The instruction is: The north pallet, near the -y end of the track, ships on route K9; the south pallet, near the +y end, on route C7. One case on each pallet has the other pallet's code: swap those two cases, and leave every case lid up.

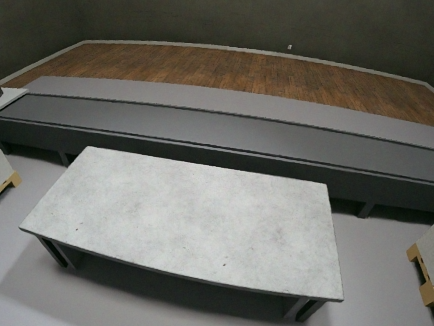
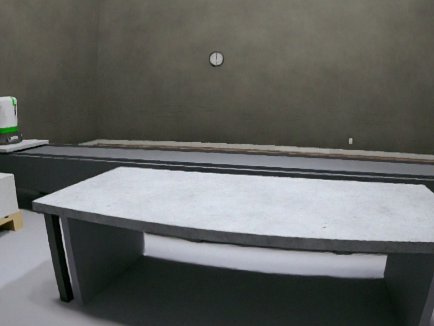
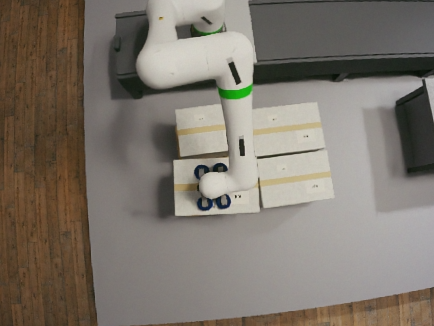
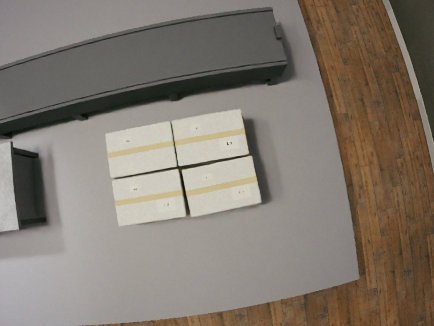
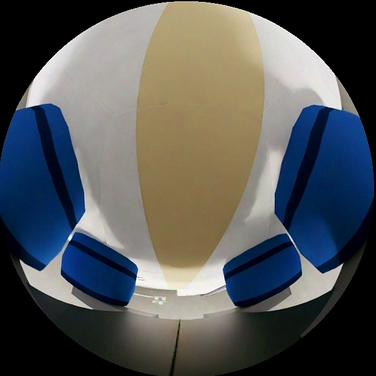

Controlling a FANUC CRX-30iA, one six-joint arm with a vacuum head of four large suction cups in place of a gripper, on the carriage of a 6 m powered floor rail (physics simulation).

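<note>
My gripper (image 3: pixel 213 187) (image 5: pixel 181 225), a vacuum head with blue cups, is on top of a white case (image 3: pixel 185 172) (image 5: pixel 110 150) at the front left of the north pallet and is shut on it. Its tape band faces up. Whether the case rests on the pallet or hangs slightly above is unclear. The north group's other cases are at back left (image 3: pixel 192 145), partly under the arm, back right (image 3: pixel 285 142) and front right (image 3: pixel 292 197). The south pallet holds cases at back left (image 4: pixel 150 135), back right (image 4: pixel 205 152), front left (image 4: pixel 155 185) and front right (image 4: pixel 225 172). Label codes are too small to read.
A grey table (image 1: pixel 190 220) (image 2: pixel 225 200) stands between the two pallets. The dark floor rail (image 1: pixel 210 125) (image 3: pixel 340 30) (image 4: pixel 165 55) runs behind it and both case groups. The white arm (image 3: pixel 237 115) reaches over the north cases.
</note>
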